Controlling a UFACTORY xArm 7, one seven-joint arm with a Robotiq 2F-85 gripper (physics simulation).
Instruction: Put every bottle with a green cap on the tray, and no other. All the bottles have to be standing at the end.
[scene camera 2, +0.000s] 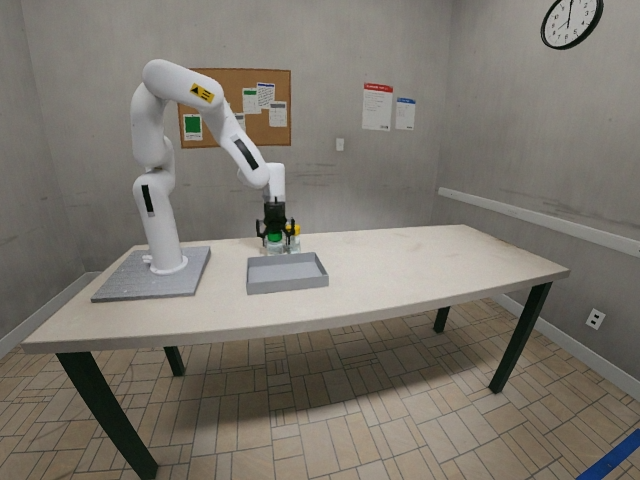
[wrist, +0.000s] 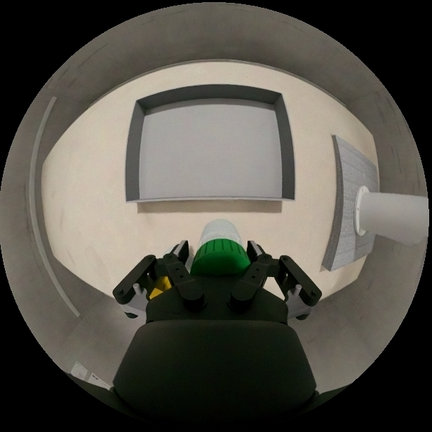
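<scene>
A clear bottle with a green cap (scene camera 2: 274, 237) (wrist: 220, 256) stands on the table just behind the tray. My gripper (scene camera 2: 276, 242) (wrist: 217, 247) points down over it, open, with one finger on each side of the green cap. A bottle with a yellow cap (scene camera 2: 295, 230) (wrist: 161, 288) stands close beside it, near one finger, and is partly hidden by the gripper in the wrist view. The grey tray (scene camera 2: 287, 285) (wrist: 131, 175) has no bottle in it. Whatever is behind the green-capped bottle is hidden by the gripper.
The arm's base stands on a grey textured plate (scene camera 2: 124, 289) (wrist: 345, 250) at one side of the pale table (scene camera 2: 413, 268) (wrist: 90, 200). The tray's raised walls stand close to the green-capped bottle.
</scene>
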